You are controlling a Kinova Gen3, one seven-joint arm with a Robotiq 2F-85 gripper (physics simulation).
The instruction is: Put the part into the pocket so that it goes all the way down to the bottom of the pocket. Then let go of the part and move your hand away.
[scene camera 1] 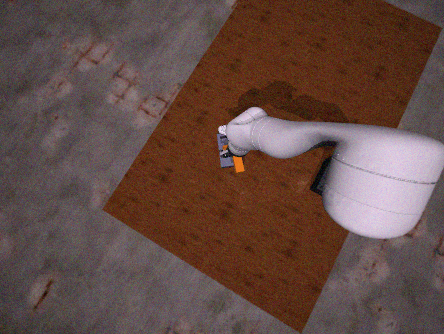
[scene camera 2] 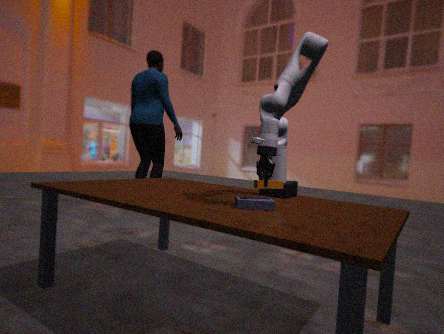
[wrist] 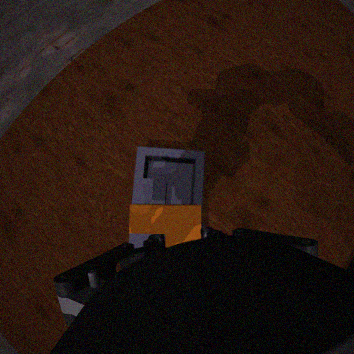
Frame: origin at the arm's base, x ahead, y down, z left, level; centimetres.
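Where they show: gripper, fingertip midpoint: (scene camera 2: 262, 187) (wrist: 180, 235).
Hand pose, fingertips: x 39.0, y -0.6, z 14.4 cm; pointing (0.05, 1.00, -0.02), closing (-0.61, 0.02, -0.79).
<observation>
Each offset is from my fingertips to the top centre of the thing. Level surfaces: height alone.
The orange L-shaped part @[dy -3.0, dx -0.6, dz +2.7 cm] (scene camera 1: 239, 164) (scene camera 2: 274, 185) (wrist: 165, 218) is held level in the air above the grey-blue block, with a gap below it in scene view 2. The block @[dy +4.1, dx +3.4, dz -1.2 cm] (scene camera 1: 227, 163) (scene camera 2: 255, 203) (wrist: 142, 190) lies on the table, and its recessed pocket faces up. In the wrist view the part covers the block's near portion, and the far part of the pocket shows. In scene view 1 the part reaches past the block's lower right side. My gripper (scene camera 2: 266, 181) (wrist: 180, 235) is shut on the part; its fingers are dark and partly hidden by its own body.
The brown table @[dy +7.8 cm] (scene camera 1: 200, 220) (scene camera 2: 320, 220) bears the block and the arm's black base (scene camera 1: 319, 183) (scene camera 2: 288, 190). The arm's shadow falls on the table near the block. A person in a blue top (scene camera 2: 148, 102) stands behind the table.
</observation>
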